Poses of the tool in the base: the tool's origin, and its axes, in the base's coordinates. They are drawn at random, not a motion.
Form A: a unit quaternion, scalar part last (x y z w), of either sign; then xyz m.
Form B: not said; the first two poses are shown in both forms.
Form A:
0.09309, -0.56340, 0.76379, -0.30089, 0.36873, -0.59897, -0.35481
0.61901, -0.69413, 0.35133, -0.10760, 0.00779, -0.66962, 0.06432
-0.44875, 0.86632, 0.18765, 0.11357, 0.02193, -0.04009, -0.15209
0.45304, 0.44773, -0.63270, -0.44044, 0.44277, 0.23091, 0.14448
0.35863, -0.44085, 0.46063, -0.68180, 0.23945, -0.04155, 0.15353
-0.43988, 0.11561, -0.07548, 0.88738, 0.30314, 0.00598, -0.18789
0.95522, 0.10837, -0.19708, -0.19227, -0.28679, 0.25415, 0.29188
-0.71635, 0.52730, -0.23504, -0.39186, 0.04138, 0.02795, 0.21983
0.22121, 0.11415, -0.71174, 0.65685, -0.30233, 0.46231, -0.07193
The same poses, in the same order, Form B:
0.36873, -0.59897, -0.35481, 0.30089, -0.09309, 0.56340, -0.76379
0.00779, -0.66962, 0.06432, 0.10760, -0.61901, 0.69413, -0.35133
0.02193, -0.04009, -0.15209, 0.11357, -0.44875, 0.86632, 0.18765
0.44277, 0.23091, 0.14448, 0.44044, -0.45304, -0.44773, 0.63270
0.23945, -0.04155, 0.15353, 0.68180, -0.35863, 0.44085, -0.46063
0.30314, 0.00598, -0.18789, 0.88738, -0.43988, 0.11561, -0.07548
-0.28679, 0.25415, 0.29188, 0.19227, -0.95522, -0.10837, 0.19708
0.04138, 0.02795, 0.21983, 0.39186, 0.71635, -0.52730, 0.23504
-0.30233, 0.46231, -0.07193, 0.65685, 0.22121, 0.11415, -0.71174

